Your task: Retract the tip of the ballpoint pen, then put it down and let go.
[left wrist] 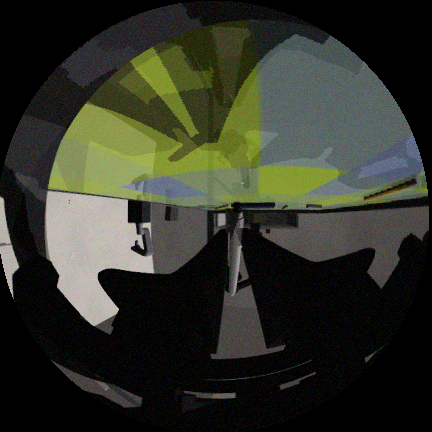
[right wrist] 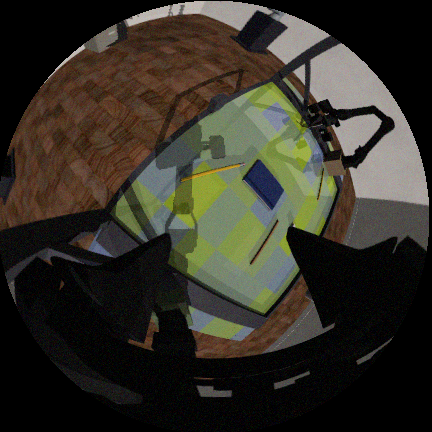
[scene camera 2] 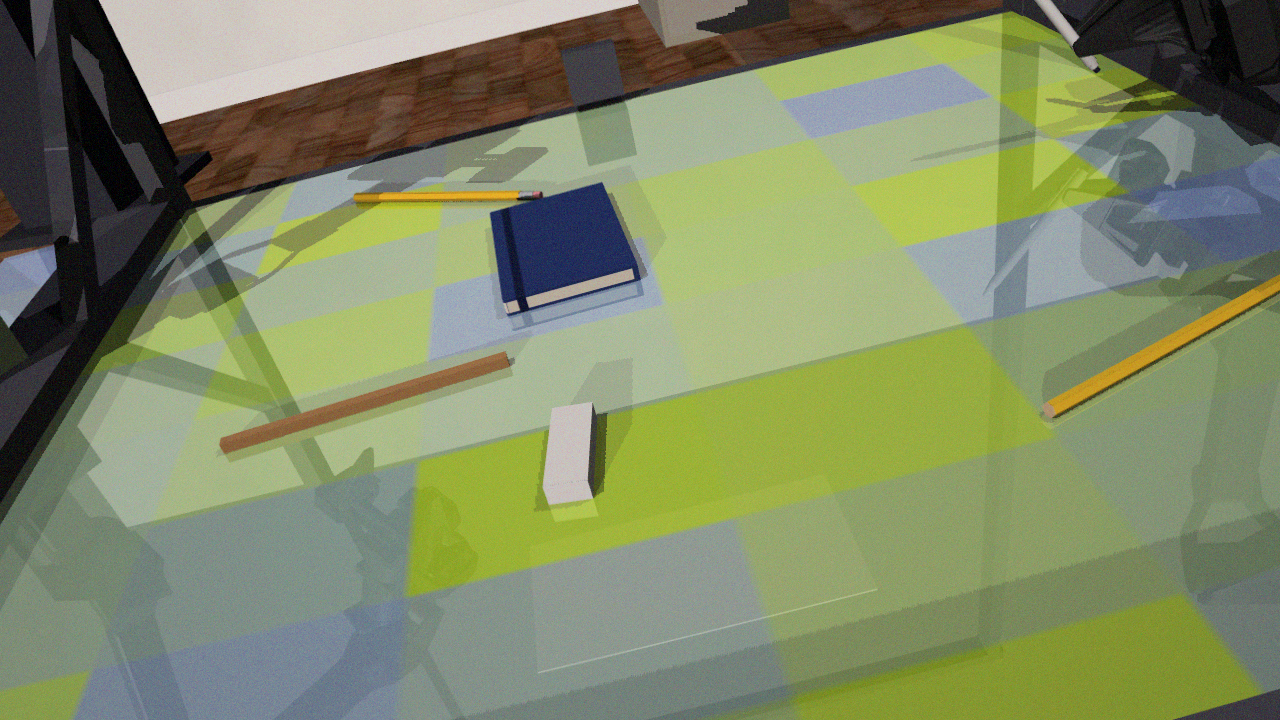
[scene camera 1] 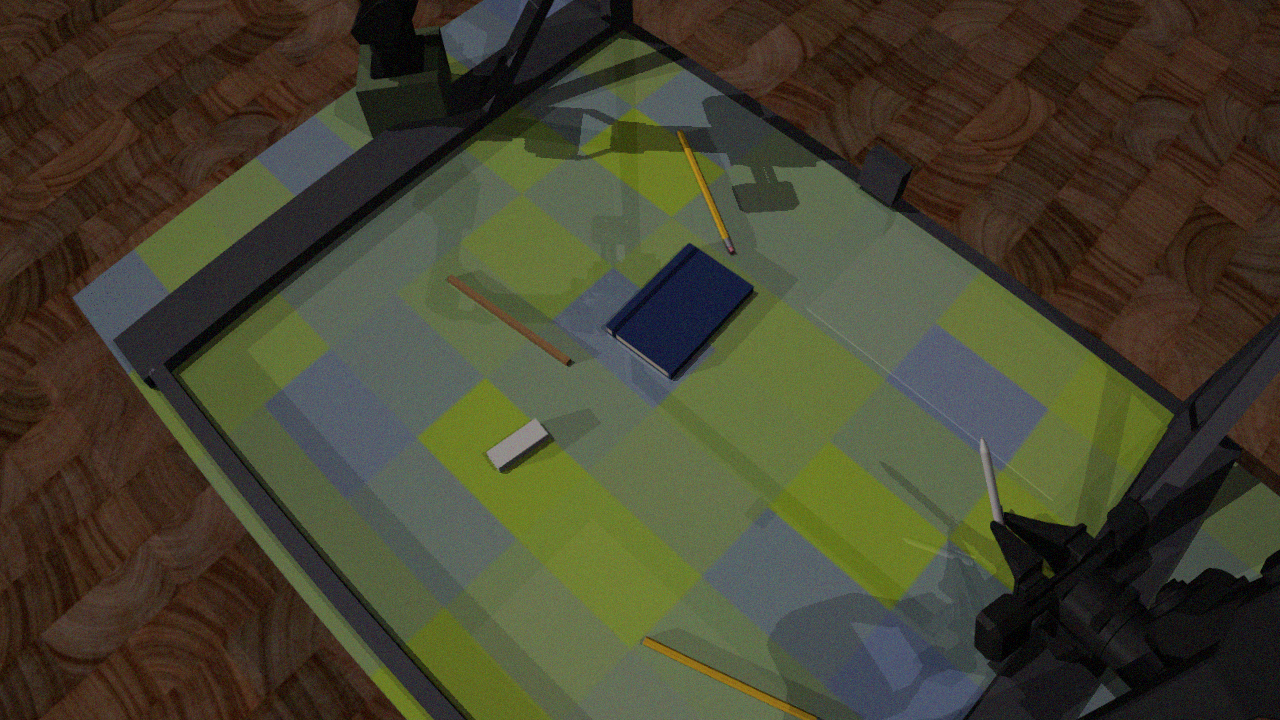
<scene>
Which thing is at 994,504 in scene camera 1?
A ballpoint pen.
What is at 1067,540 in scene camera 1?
The left gripper.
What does the right gripper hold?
Nothing.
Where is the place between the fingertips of the left gripper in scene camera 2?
1072,47
</scene>
